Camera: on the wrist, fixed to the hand. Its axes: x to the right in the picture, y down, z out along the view.
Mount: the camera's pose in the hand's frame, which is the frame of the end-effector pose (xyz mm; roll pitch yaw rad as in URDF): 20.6 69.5 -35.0 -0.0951 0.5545 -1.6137
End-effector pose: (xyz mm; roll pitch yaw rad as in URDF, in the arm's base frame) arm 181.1 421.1 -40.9 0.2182 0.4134 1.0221
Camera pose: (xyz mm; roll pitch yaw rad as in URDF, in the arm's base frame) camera 122.6 470.0 -66.7 -0.6475 0.6744 -0.9621
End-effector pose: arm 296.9 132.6 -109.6 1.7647 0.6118 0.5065
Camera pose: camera 339.1 180.0 -60.1 -2.3953 0.6166 2.6620
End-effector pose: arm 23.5 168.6 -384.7 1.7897 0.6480 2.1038
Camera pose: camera -24.4 212.3 -337.0 -2.3722 0.5798 -2.0257
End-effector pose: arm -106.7 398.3 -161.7 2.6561 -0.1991 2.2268
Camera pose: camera -75.6 431.9 -95.5 2.8672 -0.0608 -2.4360
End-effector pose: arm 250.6 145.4 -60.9 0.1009 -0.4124 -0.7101
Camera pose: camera 320.7 180.9 -78.1 0.4098 0.6101 -2.0207
